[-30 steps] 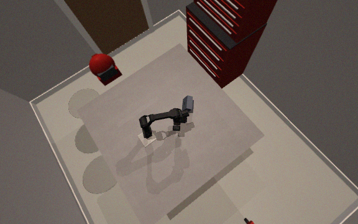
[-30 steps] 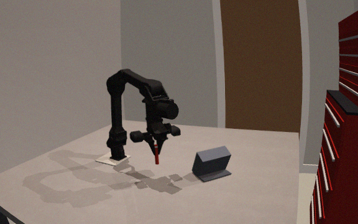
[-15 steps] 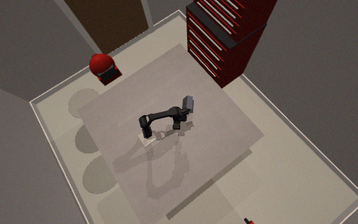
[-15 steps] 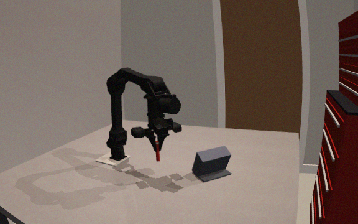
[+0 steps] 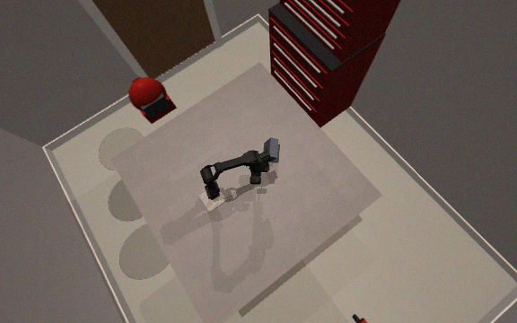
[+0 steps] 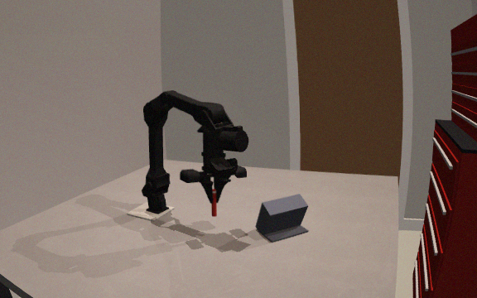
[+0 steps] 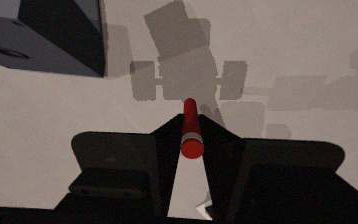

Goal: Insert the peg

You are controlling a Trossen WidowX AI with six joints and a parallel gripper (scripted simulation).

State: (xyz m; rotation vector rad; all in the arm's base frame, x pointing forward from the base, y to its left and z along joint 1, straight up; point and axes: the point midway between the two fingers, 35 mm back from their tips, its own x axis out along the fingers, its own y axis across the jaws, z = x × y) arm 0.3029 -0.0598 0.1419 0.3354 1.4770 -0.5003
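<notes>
Right now my gripper tip is 16 cm short of the grey sloped panel, 12 cm to the right of it and 6 cm above it. Also, from my gripper tip: red peg (2 cm above).
</notes>
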